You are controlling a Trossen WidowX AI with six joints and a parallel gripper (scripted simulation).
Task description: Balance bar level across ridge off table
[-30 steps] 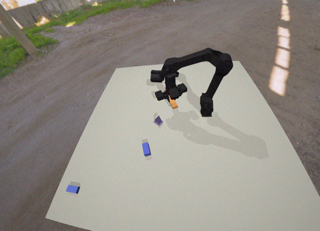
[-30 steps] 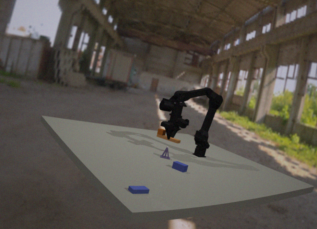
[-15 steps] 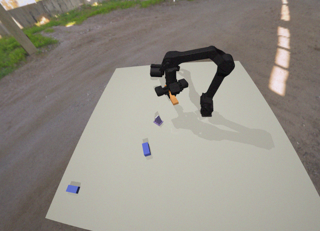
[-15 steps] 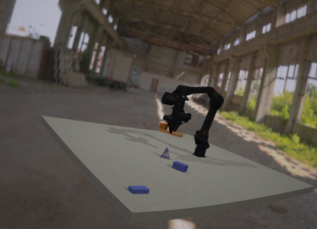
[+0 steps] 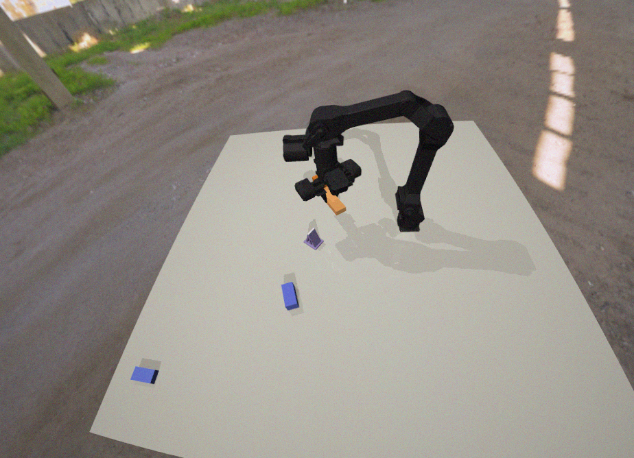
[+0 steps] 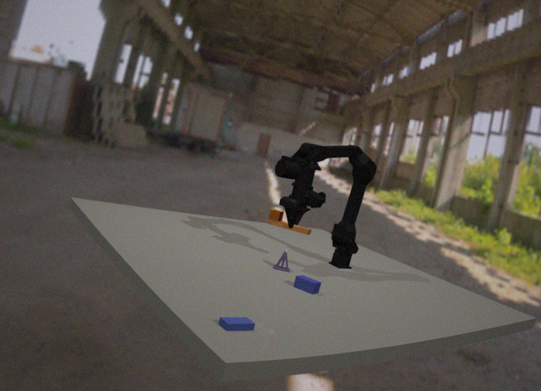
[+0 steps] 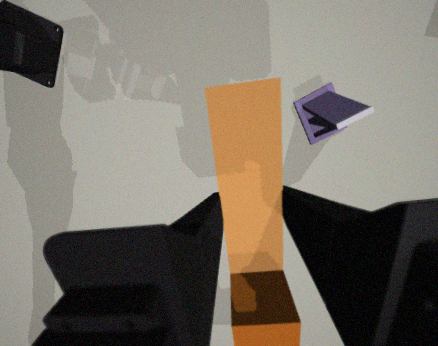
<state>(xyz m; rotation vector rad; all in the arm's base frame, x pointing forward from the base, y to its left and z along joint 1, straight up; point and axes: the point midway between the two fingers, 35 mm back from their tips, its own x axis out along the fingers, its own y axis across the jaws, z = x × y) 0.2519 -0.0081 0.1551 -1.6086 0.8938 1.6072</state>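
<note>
Right now my gripper tip is 20 mm short of the orange bar, 30 mm to the left of it and 10 mm below it. Round my gripper tip: blue block 110 mm ahead, 270 mm to the left, 100 mm below.
</note>
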